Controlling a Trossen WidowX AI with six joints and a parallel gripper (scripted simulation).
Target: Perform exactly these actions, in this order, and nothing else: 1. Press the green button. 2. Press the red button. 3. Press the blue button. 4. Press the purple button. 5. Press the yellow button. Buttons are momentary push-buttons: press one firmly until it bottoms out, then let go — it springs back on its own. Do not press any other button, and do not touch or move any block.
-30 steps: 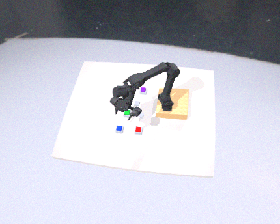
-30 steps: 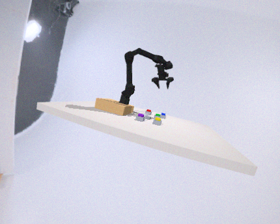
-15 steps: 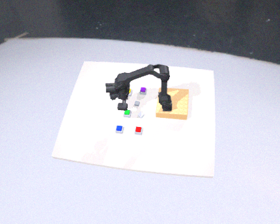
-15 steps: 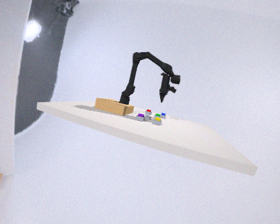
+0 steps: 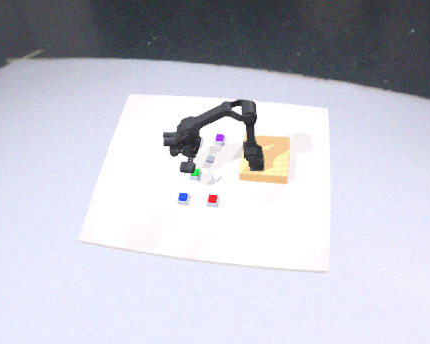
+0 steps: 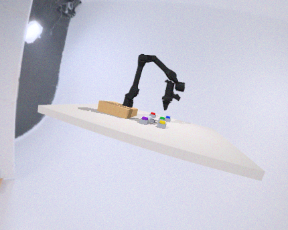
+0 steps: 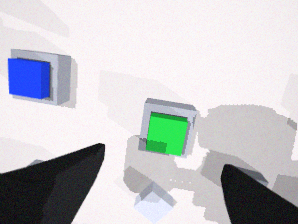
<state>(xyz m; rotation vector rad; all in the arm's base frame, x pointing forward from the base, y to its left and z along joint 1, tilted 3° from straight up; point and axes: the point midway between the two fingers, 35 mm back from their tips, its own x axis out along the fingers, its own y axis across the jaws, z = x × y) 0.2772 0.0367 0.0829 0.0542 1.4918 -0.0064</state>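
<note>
Right now my gripper tip is 1 cm past the green button and 6 cm above it. Round my gripper tip: grey block 6 cm behind, 9 cm to the right, 8 cm below; white block 10 cm behind, 8 cm below; blue button 3 cm ahead, 13 cm to the left, 6 cm below.
</note>
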